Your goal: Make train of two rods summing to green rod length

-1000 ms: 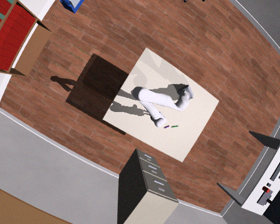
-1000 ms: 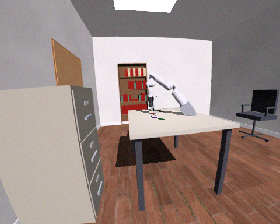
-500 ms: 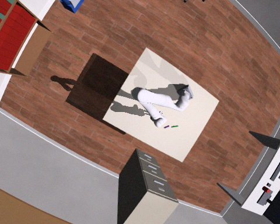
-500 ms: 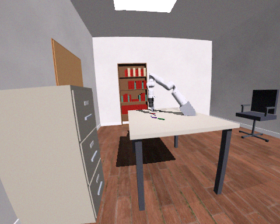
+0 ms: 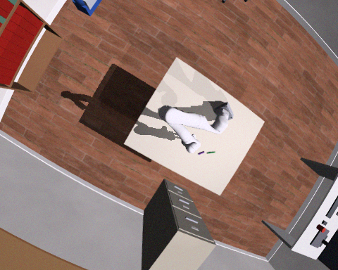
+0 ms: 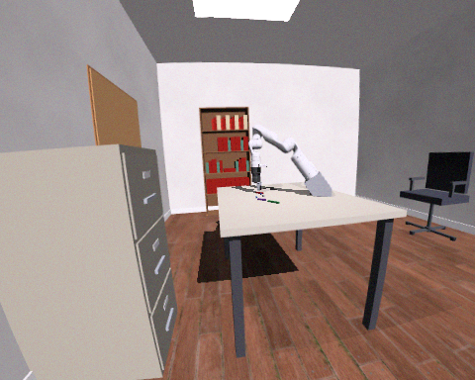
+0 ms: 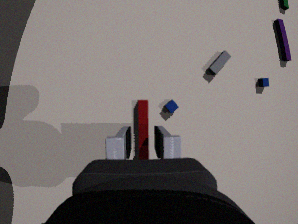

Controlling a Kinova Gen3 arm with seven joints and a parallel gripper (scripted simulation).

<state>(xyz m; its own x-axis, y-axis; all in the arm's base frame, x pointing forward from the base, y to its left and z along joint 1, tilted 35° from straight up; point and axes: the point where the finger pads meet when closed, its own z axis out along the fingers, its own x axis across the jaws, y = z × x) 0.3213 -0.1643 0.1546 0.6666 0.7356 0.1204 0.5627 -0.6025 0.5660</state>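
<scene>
The red rod is 40 mm below my hand. Round my hand: green rod 30 mm ahead, 310 mm to the left, 40 mm below; then grey rod 20 mm ahead, 110 mm to the left, 40 mm below; then purple rod 70 mm ahead, 220 mm to the left, 40 mm below.
</scene>
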